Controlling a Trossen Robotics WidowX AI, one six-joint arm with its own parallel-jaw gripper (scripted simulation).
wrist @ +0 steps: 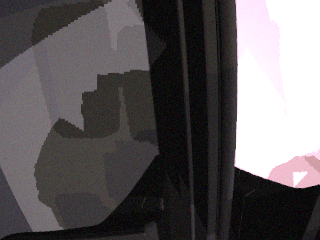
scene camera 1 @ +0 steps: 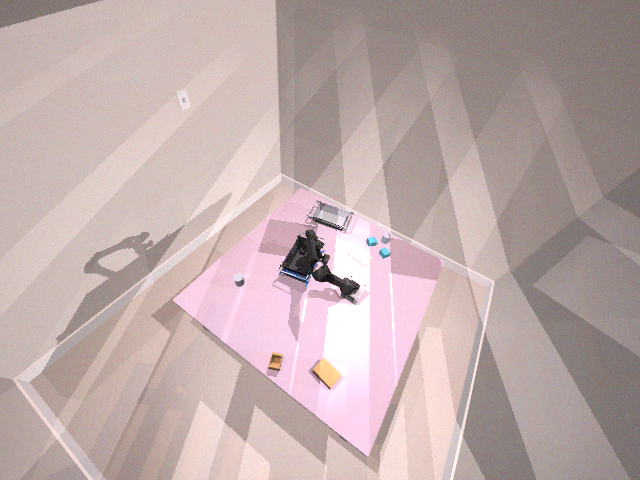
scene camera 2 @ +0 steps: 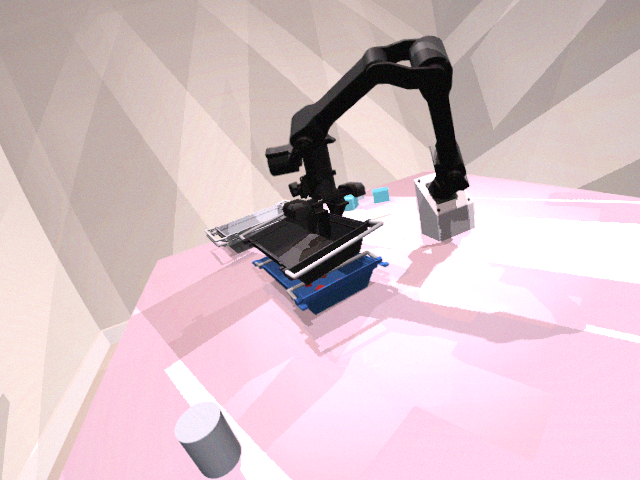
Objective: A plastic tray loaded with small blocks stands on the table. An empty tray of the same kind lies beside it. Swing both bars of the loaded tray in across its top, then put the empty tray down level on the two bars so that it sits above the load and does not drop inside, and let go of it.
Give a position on a black tray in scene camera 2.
At 302, 249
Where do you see a grey cylinder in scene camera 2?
202, 430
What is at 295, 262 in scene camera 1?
A black tray.
